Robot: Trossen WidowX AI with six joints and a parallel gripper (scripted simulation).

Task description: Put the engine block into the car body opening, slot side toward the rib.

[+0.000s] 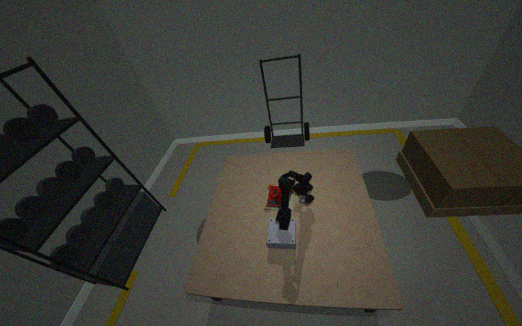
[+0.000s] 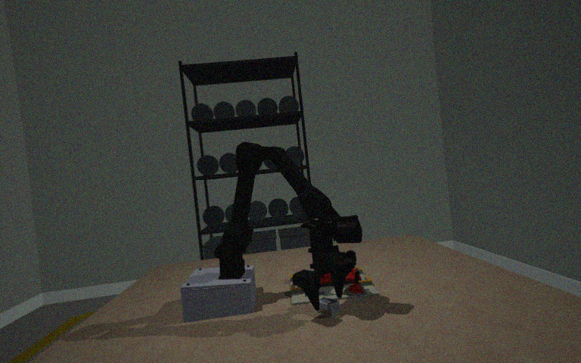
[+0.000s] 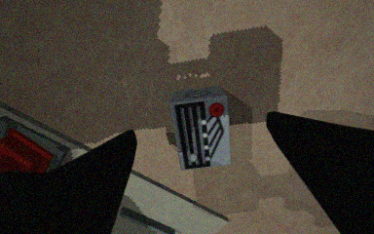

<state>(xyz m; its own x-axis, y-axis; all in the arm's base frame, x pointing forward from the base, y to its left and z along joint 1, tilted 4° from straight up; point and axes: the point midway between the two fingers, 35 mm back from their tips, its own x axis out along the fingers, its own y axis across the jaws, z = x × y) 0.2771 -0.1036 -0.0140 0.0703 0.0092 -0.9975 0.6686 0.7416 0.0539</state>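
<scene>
The engine block is 1 cm to the left of my gripper tip and 1 cm below it. Also, from my gripper tip: grey baseplate: 21 cm to the left, 2 cm ahead, 1 cm below.
</scene>
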